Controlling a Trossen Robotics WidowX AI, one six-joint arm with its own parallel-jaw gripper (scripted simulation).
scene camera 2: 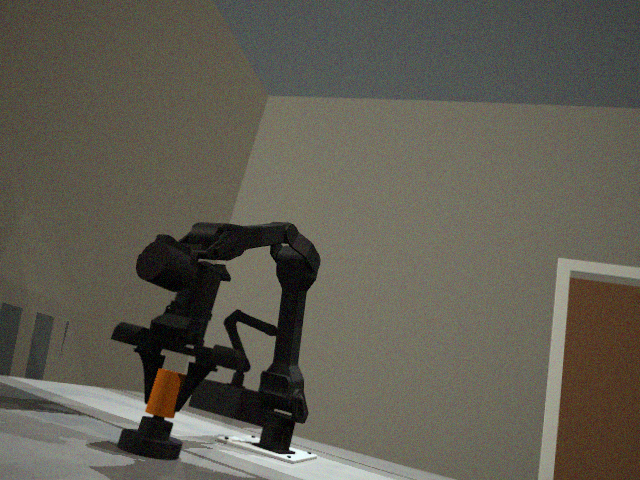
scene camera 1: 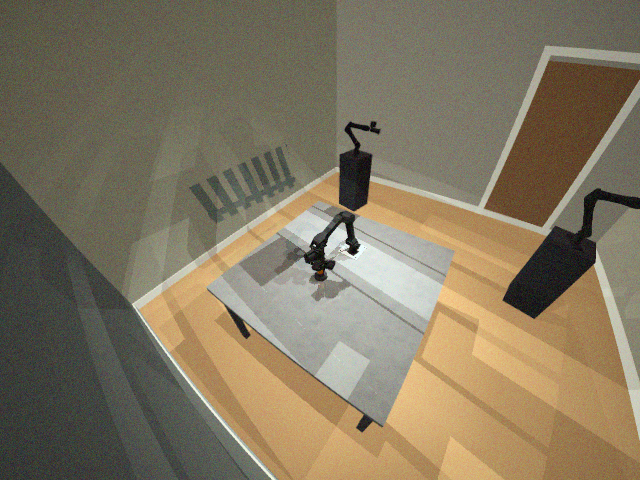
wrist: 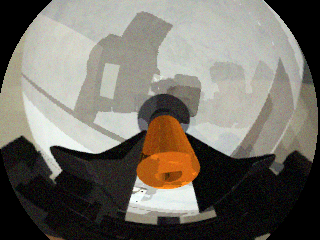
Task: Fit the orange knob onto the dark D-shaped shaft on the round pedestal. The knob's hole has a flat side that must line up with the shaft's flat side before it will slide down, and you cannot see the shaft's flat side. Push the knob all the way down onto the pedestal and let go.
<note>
My gripper point(scene camera 2: 161, 407) carries an orange knob point(scene camera 2: 167, 385).
The orange knob shows as well in the wrist view point(wrist: 167, 160). My gripper shows as well in the wrist view point(wrist: 164, 135).
</note>
